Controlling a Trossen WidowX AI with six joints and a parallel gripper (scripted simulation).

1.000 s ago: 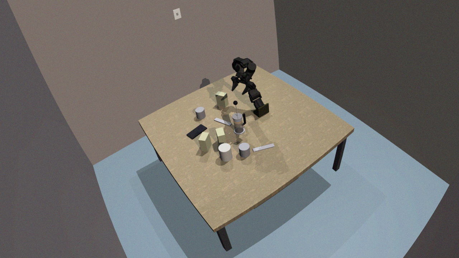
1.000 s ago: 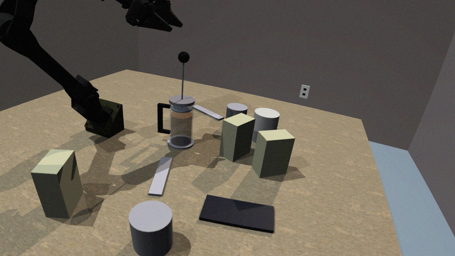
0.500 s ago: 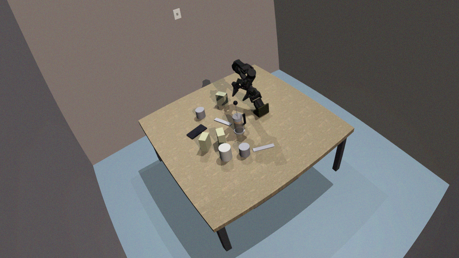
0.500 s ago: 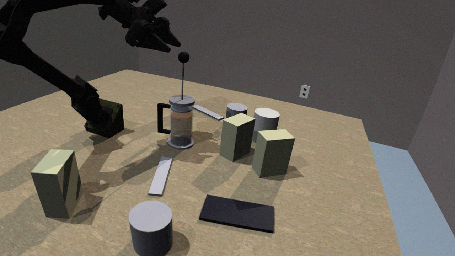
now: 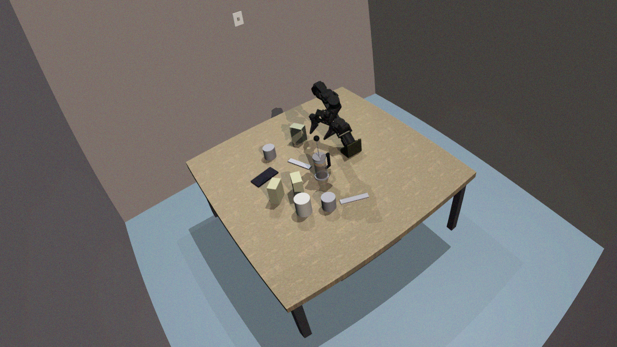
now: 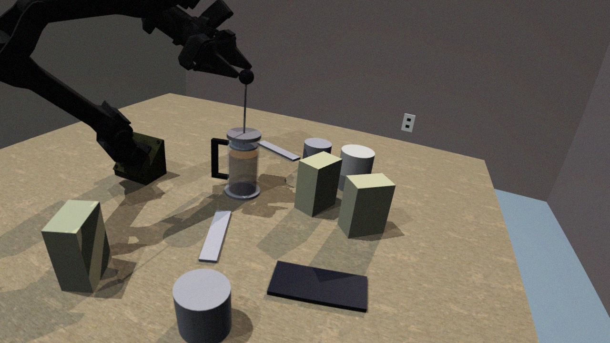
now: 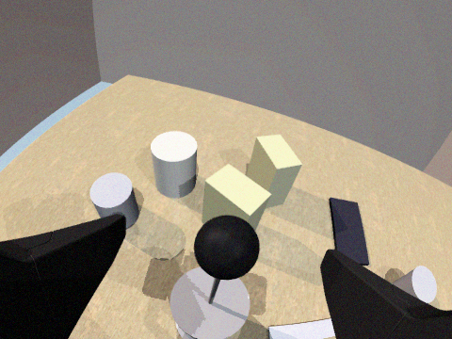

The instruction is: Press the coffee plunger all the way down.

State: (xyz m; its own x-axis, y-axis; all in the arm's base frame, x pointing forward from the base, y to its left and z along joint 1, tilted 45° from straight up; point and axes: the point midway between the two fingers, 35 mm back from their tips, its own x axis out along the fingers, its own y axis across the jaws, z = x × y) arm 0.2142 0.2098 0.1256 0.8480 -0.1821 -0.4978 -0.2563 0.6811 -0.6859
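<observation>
Now: gripper tip 10 mm past the glass coffee press and 140 mm above it. The rest, counted from my gripper tip: black slab (260 mm ahead, 200 mm to the right, 260 mm below).
</observation>
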